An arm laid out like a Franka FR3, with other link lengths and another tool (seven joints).
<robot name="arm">
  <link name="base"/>
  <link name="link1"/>
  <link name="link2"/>
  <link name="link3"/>
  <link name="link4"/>
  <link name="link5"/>
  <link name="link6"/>
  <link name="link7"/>
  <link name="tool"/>
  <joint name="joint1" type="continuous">
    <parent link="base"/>
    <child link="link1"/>
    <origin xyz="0 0 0.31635"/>
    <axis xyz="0 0 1"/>
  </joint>
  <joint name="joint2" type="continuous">
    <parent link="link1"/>
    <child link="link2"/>
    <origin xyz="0 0 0"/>
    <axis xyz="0 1 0"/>
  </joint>
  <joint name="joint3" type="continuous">
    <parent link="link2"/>
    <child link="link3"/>
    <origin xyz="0 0 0.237"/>
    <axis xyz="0 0 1"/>
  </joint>
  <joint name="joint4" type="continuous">
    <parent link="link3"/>
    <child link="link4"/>
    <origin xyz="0.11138 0 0"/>
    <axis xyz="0 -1 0"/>
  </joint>
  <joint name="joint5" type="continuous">
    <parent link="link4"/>
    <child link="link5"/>
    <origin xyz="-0.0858 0 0.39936"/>
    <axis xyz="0 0 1"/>
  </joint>
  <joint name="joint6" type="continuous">
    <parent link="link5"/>
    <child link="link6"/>
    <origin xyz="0 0 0"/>
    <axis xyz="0 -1 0"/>
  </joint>
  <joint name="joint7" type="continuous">
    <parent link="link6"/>
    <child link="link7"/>
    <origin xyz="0.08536 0 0"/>
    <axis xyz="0 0 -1"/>
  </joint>
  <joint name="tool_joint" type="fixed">
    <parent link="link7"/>
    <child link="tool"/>
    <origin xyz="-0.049 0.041 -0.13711" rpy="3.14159 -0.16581 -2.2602"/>
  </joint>
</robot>
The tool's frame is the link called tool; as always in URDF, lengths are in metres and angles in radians. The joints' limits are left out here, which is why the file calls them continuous.
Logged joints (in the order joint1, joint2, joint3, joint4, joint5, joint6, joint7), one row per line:
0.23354 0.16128 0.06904 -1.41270 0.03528 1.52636 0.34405
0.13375 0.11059 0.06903 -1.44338 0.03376 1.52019 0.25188
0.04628 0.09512 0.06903 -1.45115 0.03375 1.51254 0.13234
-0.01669 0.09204 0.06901 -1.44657 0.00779 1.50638 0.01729
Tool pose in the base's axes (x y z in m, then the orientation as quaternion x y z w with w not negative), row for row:
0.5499 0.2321 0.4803 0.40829 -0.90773 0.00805 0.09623
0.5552 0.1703 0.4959 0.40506 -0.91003 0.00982 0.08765
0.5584 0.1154 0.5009 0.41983 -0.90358 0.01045 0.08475
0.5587 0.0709 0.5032 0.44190 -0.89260 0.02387 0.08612
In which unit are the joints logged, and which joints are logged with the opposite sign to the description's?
The joints are logged in radians. Opposite sign: none.
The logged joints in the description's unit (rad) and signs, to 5 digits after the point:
0.23354 0.16128 0.06904 -1.41270 0.03528 1.52636 0.34405
0.13375 0.11059 0.06903 -1.44338 0.03376 1.52019 0.25188
0.04628 0.09512 0.06903 -1.45115 0.03375 1.51254 0.13234
-0.01669 0.09204 0.06901 -1.44657 0.00779 1.50638 0.01729

